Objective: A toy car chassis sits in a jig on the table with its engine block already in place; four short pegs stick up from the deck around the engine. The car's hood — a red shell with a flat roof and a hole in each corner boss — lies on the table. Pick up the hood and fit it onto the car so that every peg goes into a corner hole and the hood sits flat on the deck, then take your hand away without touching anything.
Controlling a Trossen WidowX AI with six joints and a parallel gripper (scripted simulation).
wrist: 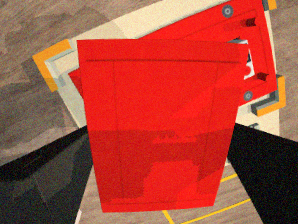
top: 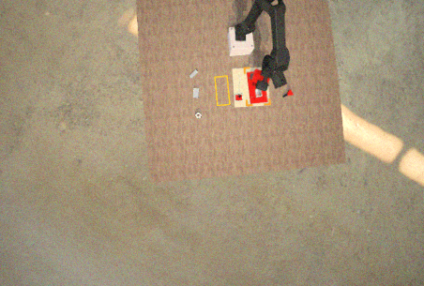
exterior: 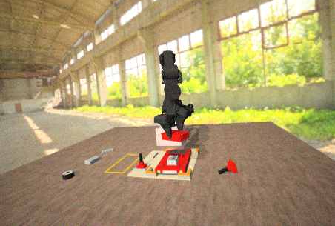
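Right now my gripper tip is 7 cm short of the engine block, 1 cm to the right of it and 8 cm above it. The rest, counted from my gripper tip: red hood (1 cm above).
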